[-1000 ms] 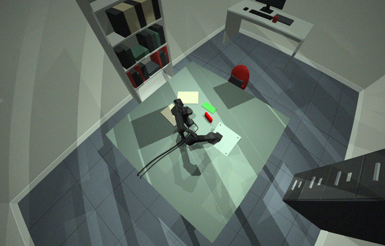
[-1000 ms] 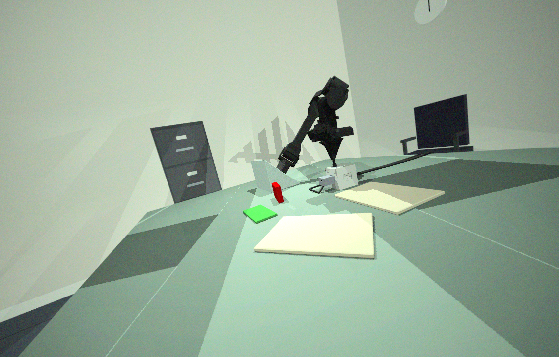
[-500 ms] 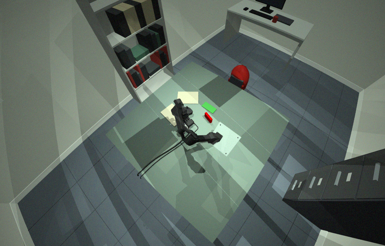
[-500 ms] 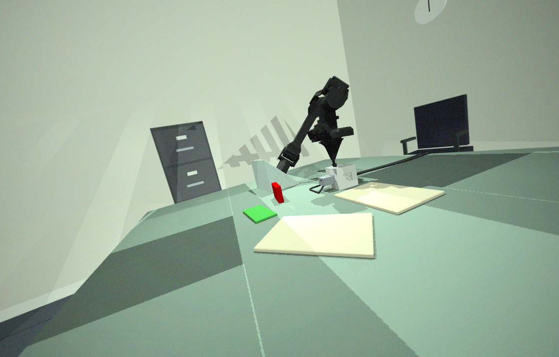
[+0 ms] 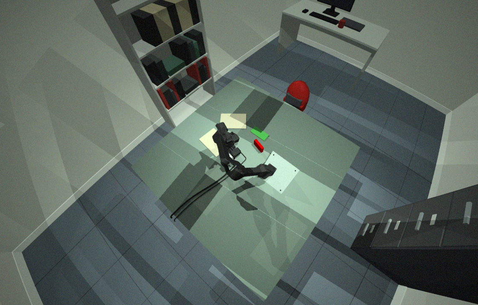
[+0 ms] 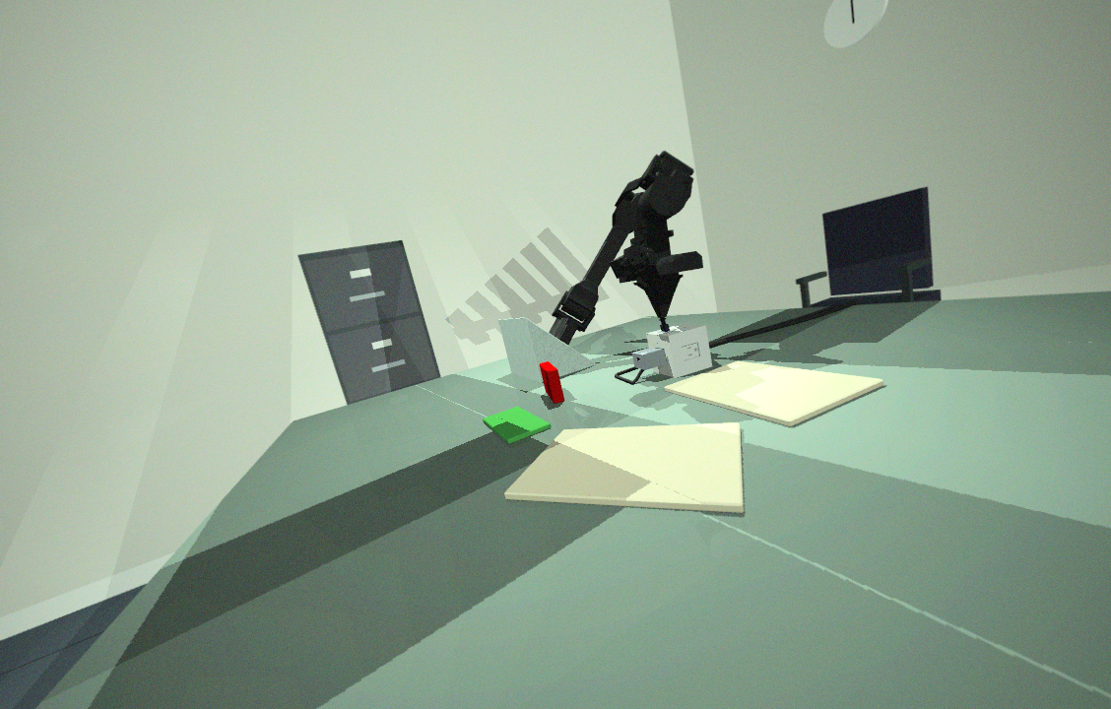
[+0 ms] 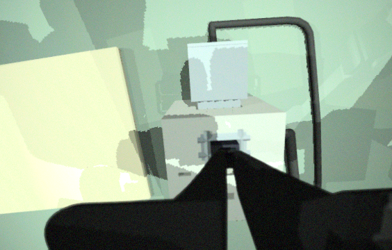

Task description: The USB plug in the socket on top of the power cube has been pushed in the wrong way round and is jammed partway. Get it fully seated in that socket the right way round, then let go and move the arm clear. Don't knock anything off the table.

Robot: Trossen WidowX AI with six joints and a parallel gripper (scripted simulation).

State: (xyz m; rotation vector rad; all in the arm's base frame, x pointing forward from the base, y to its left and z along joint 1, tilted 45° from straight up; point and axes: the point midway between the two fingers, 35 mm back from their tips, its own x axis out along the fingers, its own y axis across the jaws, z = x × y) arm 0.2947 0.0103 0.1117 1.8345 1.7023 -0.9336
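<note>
My gripper tip is 10 mm above the dark USB plug. Also, from my gripper tip: green tile: 30 mm behind, 300 mm to the right, 100 mm below; red block: 100 mm behind, 200 mm to the right, 70 mm below; grey-framed USB socket: 30 mm below.
</note>
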